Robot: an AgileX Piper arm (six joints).
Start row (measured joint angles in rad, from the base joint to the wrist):
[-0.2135 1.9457 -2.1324 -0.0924 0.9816 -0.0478]
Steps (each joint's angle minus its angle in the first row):
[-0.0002 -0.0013 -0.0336 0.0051 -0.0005 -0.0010]
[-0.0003 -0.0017 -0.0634 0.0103 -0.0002 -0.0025]
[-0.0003 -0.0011 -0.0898 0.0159 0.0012 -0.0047]
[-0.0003 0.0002 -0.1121 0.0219 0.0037 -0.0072]
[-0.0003 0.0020 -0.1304 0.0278 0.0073 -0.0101]
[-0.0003 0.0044 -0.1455 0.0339 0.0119 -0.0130]
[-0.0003 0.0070 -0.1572 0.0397 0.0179 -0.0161]
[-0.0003 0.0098 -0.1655 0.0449 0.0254 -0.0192]
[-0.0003 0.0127 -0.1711 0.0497 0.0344 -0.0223]
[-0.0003 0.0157 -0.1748 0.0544 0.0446 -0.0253]
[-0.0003 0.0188 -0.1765 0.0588 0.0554 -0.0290]
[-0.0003 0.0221 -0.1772 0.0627 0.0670 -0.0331]
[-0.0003 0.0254 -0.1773 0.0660 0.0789 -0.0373]
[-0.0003 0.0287 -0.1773 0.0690 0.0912 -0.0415]
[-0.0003 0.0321 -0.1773 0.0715 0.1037 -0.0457]
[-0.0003 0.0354 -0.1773 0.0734 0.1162 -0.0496]
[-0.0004 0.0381 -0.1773 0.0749 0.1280 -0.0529]
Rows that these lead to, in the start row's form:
[-0.2137 1.9444 -2.1660 -0.0873 0.9811 -0.0488]
[-0.2138 1.9440 -2.1958 -0.0821 0.9814 -0.0503]
[-0.2138 1.9446 -2.2222 -0.0765 0.9828 -0.0525]
[-0.2138 1.9459 -2.2445 -0.0705 0.9853 -0.0550]
[-0.2138 1.9477 -2.2628 -0.0646 0.9889 -0.0579]
[-0.2138 1.9501 -2.2779 -0.0585 0.9935 -0.0608]
[-0.2138 1.9527 -2.2896 -0.0527 0.9995 -0.0639]
[-0.2138 1.9555 -2.2979 -0.0475 1.0070 -0.0670]
[-0.2138 1.9584 -2.3035 -0.0427 1.0160 -0.0701]
[-0.2138 1.9614 -2.3072 -0.0380 1.0262 -0.0731]
[-0.2138 1.9645 -2.3089 -0.0336 1.0370 -0.0768]
[-0.2138 1.9678 -2.3096 -0.0297 1.0486 -0.0809]
[-0.2138 1.9711 -2.3097 -0.0264 1.0605 -0.0851]
[-0.2138 1.9744 -2.3097 -0.0234 1.0728 -0.0893]
[-0.2138 1.9778 -2.3097 -0.0209 1.0853 -0.0935]
[-0.2138 1.9811 -2.3097 -0.0190 1.0978 -0.0974]
[-0.2139 1.9838 -2.3097 -0.0175 1.1096 -0.1007]

